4 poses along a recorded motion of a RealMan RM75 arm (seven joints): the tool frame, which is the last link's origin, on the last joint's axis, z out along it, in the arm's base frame.
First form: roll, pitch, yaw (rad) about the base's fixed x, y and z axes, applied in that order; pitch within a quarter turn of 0, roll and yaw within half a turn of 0; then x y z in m.
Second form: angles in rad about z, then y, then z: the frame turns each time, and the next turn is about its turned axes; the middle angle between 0 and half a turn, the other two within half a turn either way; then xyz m. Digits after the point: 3 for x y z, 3 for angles.
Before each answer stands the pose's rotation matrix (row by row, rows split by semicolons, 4 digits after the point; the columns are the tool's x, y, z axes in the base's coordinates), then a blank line. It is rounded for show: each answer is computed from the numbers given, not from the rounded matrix.
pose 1, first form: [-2.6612 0.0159 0.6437 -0.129 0.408 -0.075]
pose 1, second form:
0.7998 0.5264 -0.2886; 0.6001 -0.7138 0.3612; -0.0159 -0.4621 -0.8867

[2.245 2.661 -1.536 -0.129 0.408 -0.075]
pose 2, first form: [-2.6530 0.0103 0.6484 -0.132 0.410 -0.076]
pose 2, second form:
0.7970 0.5294 -0.2907; 0.6039 -0.7067 0.3686; -0.0103 -0.4694 -0.8829

[2.239 2.653 -1.549 -0.132 0.410 -0.076]
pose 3, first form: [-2.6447 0.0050 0.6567 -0.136 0.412 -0.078]
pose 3, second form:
0.7920 0.5348 -0.2945; 0.6105 -0.6977 0.3749; -0.0050 -0.4767 -0.8791

[2.237 2.645 -1.560 -0.136 0.412 -0.078]
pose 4, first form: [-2.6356 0.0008 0.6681 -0.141 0.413 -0.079]
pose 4, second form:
0.7850 0.5416 -0.3008; 0.6195 -0.6869 0.3800; -0.0008 -0.4847 -0.8747

[2.240 2.636 -1.569 -0.141 0.413 -0.079]
